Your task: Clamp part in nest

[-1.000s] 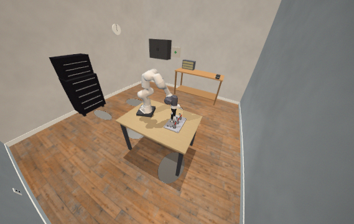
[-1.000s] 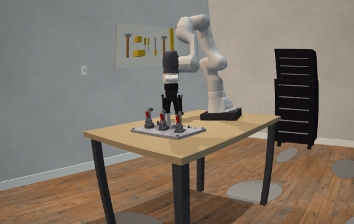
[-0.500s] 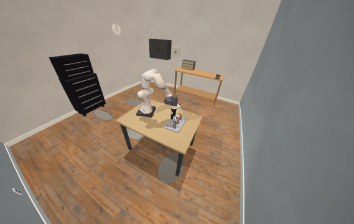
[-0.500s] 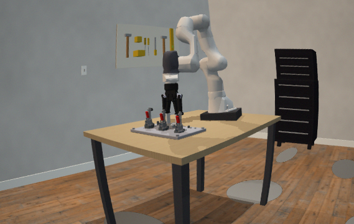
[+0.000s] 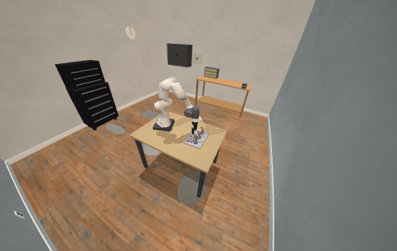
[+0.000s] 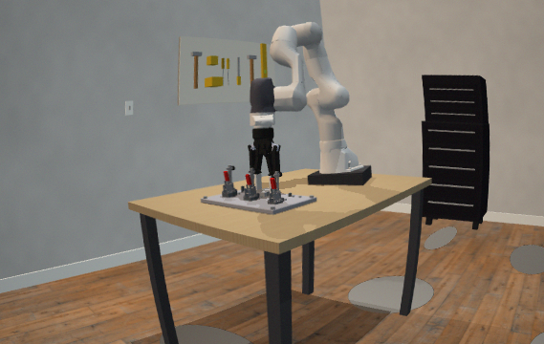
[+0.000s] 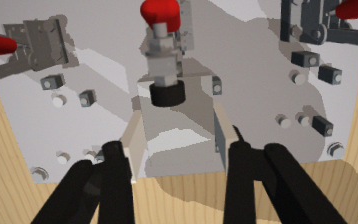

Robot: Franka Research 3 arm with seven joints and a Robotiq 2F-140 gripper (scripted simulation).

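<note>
My gripper is now 30 mm above the grey part. The rest, counted from my hand: grey fixture plate 50 mm below, 50 mm ahead, 10 mm to the left; clamp 100 mm to the right, 90 mm ahead, 10 mm above.
</note>
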